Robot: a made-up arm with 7 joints.
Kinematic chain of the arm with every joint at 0, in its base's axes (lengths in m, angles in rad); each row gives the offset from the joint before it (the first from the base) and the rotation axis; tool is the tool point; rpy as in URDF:
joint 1: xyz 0 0 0.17 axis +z
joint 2: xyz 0 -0.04 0.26 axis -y
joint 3: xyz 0 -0.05 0.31 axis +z
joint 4: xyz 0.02 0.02 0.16 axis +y
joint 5: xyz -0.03 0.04 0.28 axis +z
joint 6: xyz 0 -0.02 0.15 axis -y
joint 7: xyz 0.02 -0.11 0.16 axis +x
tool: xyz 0 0 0 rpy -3.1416 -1.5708 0
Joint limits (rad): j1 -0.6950..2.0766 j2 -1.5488..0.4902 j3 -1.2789..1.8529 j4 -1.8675..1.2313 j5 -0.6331..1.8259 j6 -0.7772..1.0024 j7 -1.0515..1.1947
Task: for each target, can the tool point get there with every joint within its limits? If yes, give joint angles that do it. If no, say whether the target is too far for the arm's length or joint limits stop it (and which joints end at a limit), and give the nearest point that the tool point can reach.
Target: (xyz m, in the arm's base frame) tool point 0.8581 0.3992 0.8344
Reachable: yes | joints 0.8989 -1.1156 1.4404 -0.4054 -0.1865 0.6692 0.3478
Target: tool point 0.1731 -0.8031 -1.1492
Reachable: no: too far | nearest point 0.2981 -0.5687 -0.1540 | short by 1.030 m
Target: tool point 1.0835 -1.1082 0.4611
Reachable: no: too far | nearest point 0.7592 -0.7765 0.4518 | short by 0.464 m
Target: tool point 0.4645 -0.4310 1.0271
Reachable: yes | joints 0.7602 -0.3467 1.2866 -1.5470 1.3384 0.2727 0.1368
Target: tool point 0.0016 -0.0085 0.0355
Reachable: no: joint limits stop it (at a limit: joint 2, joint 4, joint 5, joint 6) | nearest point 0.0756 -0.4015 0.3498 | short by 0.509 m
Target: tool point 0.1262 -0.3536 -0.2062
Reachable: no: joint limits stop it (at a limit: joint 1, joint 2, joint 4, joint 6) | nearest point 0.2820 -0.4680 -0.1260 | short by 0.209 m
